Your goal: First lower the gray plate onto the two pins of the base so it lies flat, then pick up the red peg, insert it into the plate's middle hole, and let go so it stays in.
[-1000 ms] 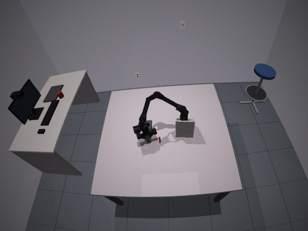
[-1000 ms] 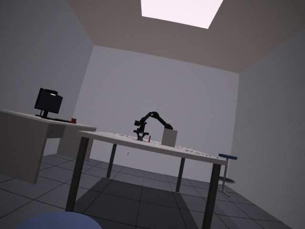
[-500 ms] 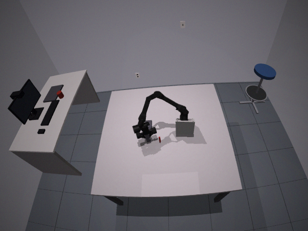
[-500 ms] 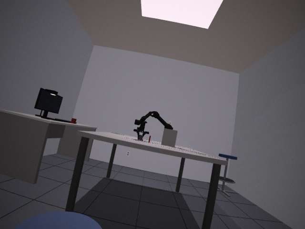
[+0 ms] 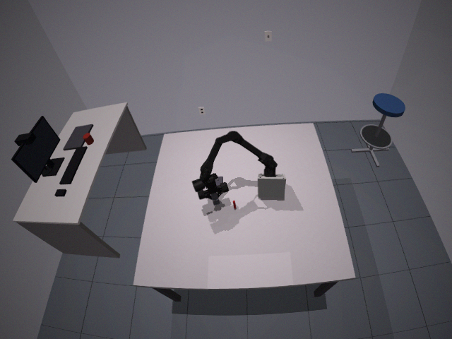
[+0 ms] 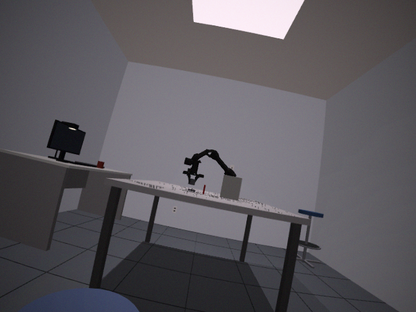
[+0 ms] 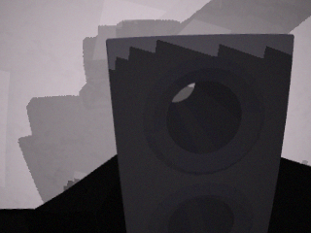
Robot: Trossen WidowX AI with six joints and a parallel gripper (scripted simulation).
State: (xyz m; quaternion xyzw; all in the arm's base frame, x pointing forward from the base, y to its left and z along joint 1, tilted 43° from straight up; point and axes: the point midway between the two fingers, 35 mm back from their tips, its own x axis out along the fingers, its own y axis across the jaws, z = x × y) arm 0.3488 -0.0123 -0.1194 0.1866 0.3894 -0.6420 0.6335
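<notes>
Right now my gripper tip is 120 mm past the red peg, 50 mm to the right of it and 30 mm above it. The rest, counted from my gripper tip: gray plate: 30 mm above.
</notes>
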